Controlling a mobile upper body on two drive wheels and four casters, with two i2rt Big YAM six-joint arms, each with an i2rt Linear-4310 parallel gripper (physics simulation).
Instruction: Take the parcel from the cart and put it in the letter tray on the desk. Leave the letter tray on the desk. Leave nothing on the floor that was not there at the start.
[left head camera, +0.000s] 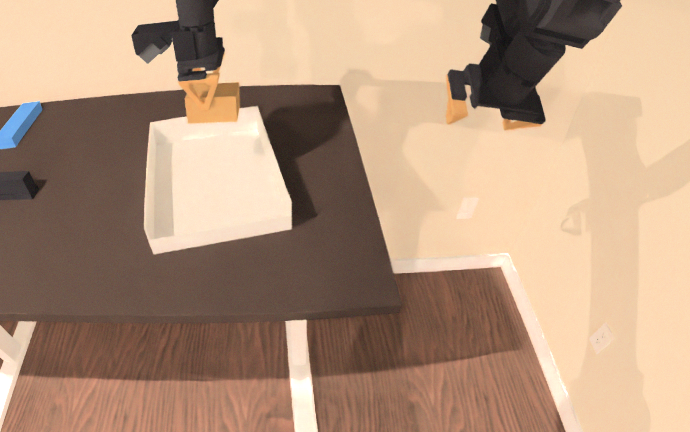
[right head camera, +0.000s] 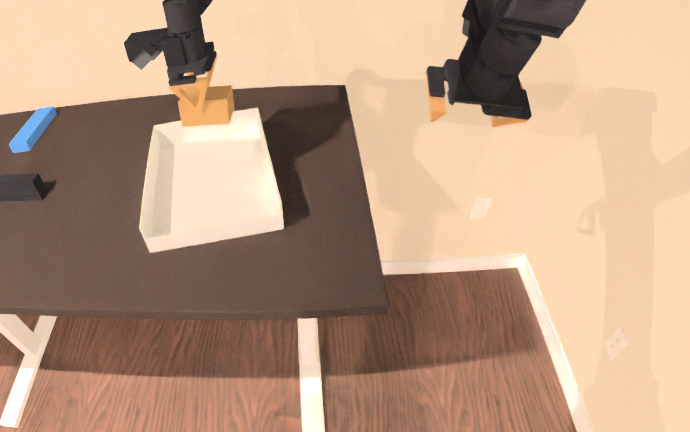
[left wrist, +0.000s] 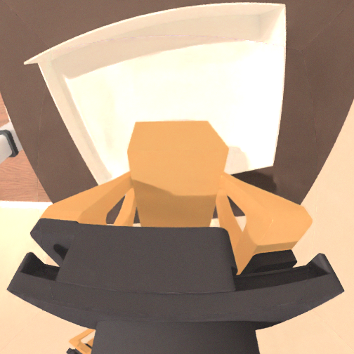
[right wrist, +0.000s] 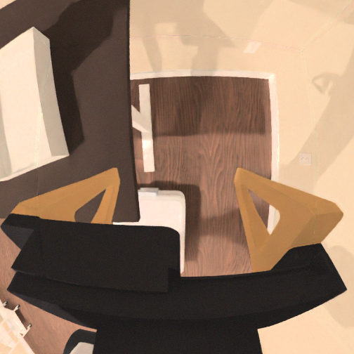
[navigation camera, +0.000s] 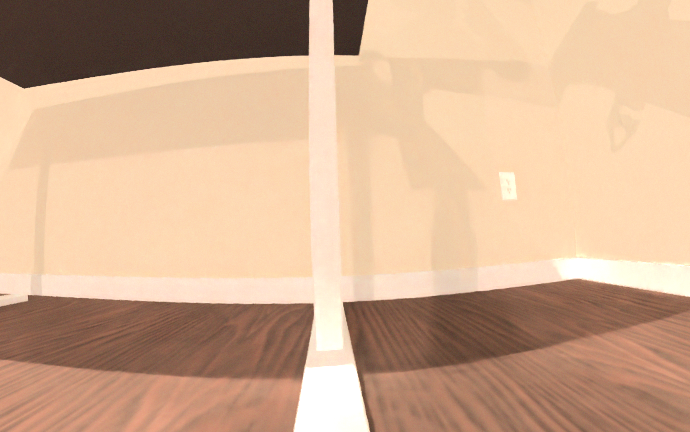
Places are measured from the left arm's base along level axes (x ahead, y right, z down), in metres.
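Pixels of known places: left gripper, fingertip midpoint: (left head camera: 207, 99) (right head camera: 201, 103); right gripper, fingertip midpoint: (left head camera: 476, 123) (right head camera: 462, 120).
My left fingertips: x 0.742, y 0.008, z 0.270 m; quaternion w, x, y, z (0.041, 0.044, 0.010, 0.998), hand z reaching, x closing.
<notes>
Behind a point stands the place of what it marks.
My left gripper (left head camera: 204, 101) {x 0.742, y 0.008, z 0.270 m} (right head camera: 199, 104) {x 0.742, y 0.008, z 0.270 m} (left wrist: 176, 175) is shut on the parcel, an orange-brown box (left head camera: 226, 104) {x 0.714, y 0.049, z 0.264 m} (right head camera: 219, 107) {x 0.714, y 0.052, z 0.265 m} (left wrist: 175, 165). The parcel is at the far wall of the white letter tray (left head camera: 224, 235) {x 0.579, y 0.050, z 0.445 m} (right head camera: 218, 235) {x 0.579, y 0.051, z 0.447 m} (left wrist: 280, 100) in the head views and overlaps that wall; its height above the tray is hard to tell. The tray lies on the dark desk (left head camera: 229, 284) {x 0.485, y 0.068, z 0.460 m} (right head camera: 229, 279) {x 0.492, y 0.085, z 0.460 m} (right wrist: 100, 125). Its visible inside holds no object. My right gripper (left head camera: 486, 122) {x 0.599, y 0.441, z 0.213 m} (right head camera: 468, 119) {x 0.599, y 0.441, z 0.213 m} (right wrist: 176, 174) is open and empty, to the right of the desk. The cart is not identifiable in these views.
A blue block (left head camera: 20, 124) {x 0.953, y -0.609, z 0.430 m} (right head camera: 33, 129) {x 0.950, y -0.612, z 0.430 m} and a black block (left head camera: 17, 185) {x 0.684, y -0.443, z 0.421 m} (right head camera: 22, 187) {x 0.683, y -0.459, z 0.421 m} lie on the desk left of the tray. White desk legs (left head camera: 300, 366) (navigation camera: 324, 178) {x 0.776, y 0.181, z 1.076 m} stand below. The beige wall (navigation camera: 203, 213) {x 1.217, y -0.317, z 1.081 m} is behind the desk.
</notes>
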